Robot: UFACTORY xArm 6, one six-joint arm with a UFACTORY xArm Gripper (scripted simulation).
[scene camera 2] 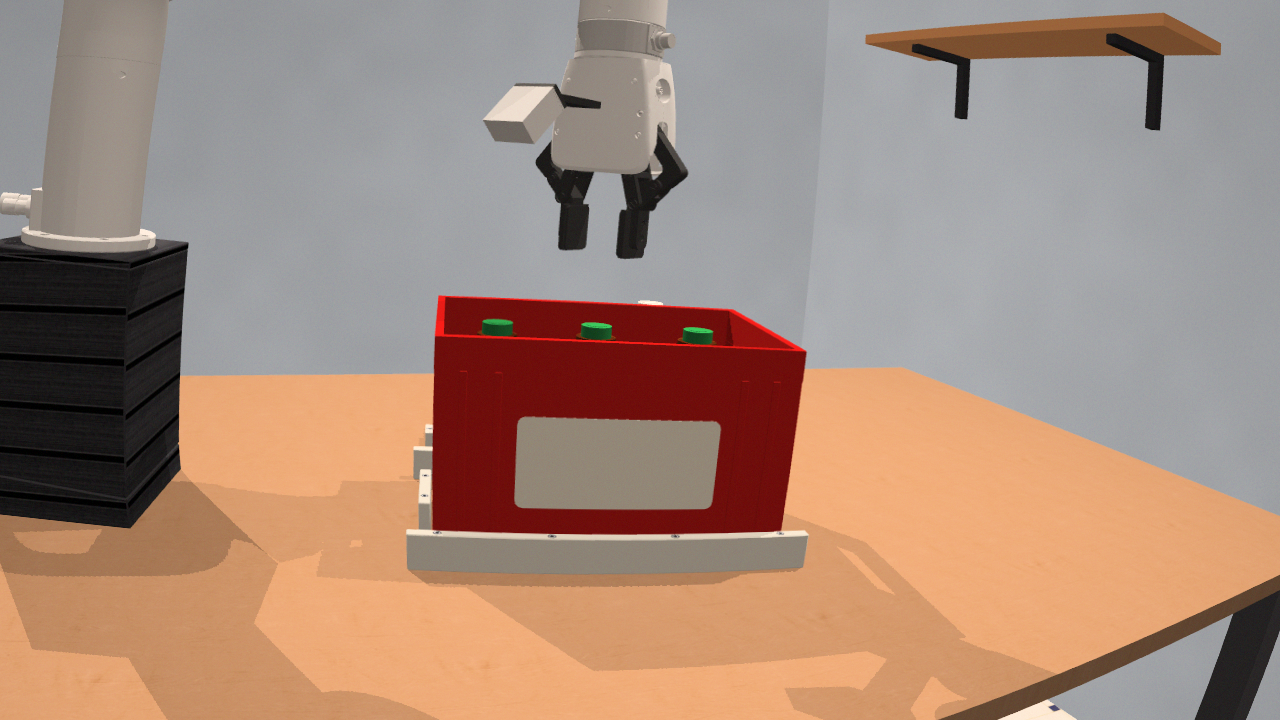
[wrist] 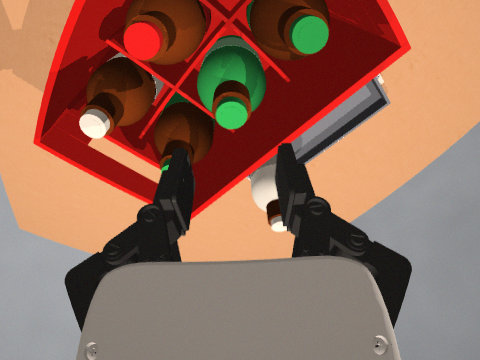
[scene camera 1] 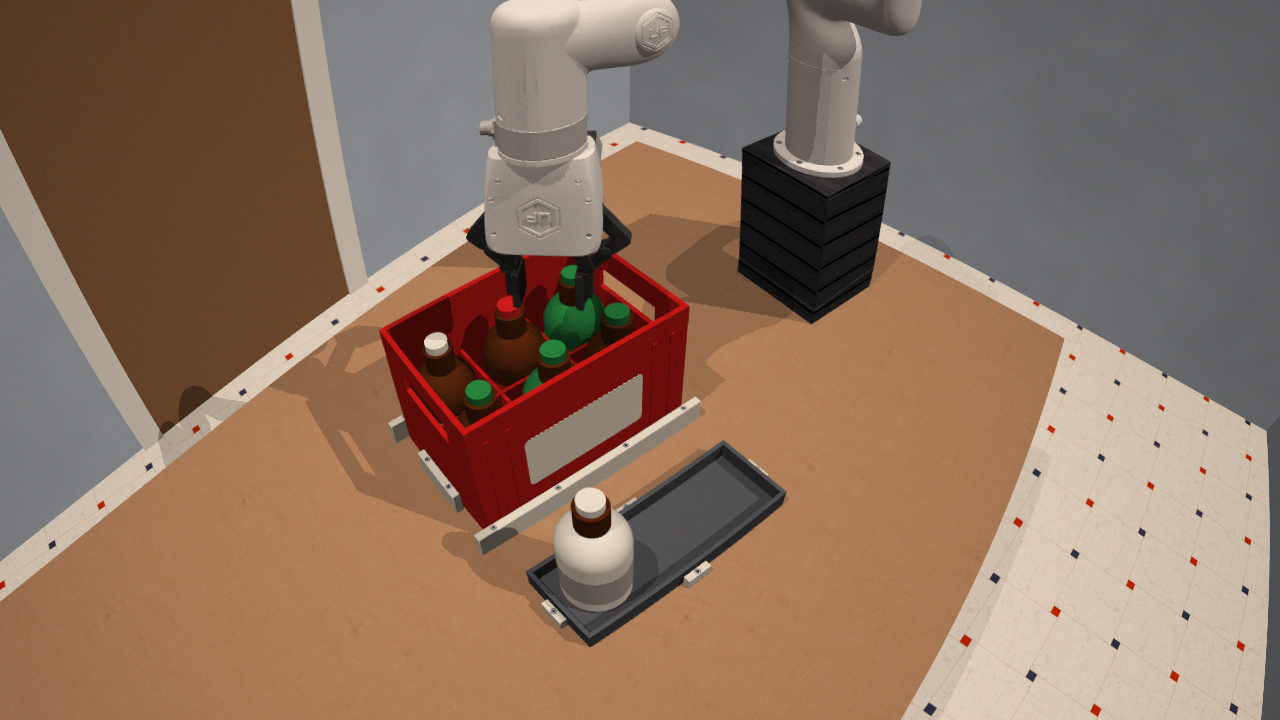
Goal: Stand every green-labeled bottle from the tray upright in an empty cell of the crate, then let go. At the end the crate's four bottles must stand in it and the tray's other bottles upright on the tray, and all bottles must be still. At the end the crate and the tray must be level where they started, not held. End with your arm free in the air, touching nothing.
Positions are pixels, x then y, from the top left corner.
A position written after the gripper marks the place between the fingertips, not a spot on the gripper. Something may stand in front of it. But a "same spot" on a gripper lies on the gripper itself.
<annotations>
gripper: scene camera 2; wrist; scene camera 1 550, 299
same spot on gripper: [scene camera 2: 642, 196] = [wrist: 136, 233]
</annotations>
